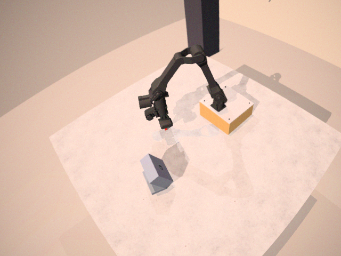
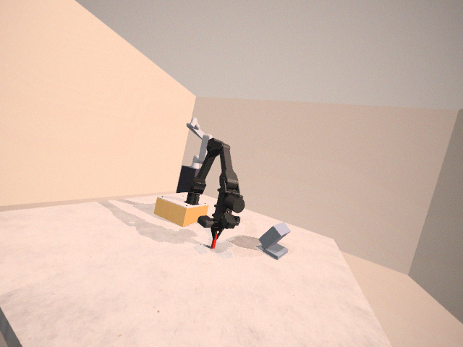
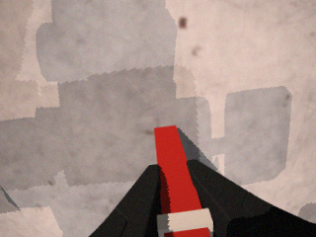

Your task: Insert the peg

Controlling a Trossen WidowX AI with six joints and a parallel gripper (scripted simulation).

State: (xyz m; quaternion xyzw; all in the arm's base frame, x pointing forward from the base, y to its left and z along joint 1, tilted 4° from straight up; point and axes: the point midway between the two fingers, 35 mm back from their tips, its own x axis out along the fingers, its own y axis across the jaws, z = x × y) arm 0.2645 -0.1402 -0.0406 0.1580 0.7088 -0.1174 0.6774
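Now: gripper tip 21 cm short of the grey sloped panel, 23 cm to the right of it and 3 cm below it. Also, from my gripper tip: red peg (2 cm above).
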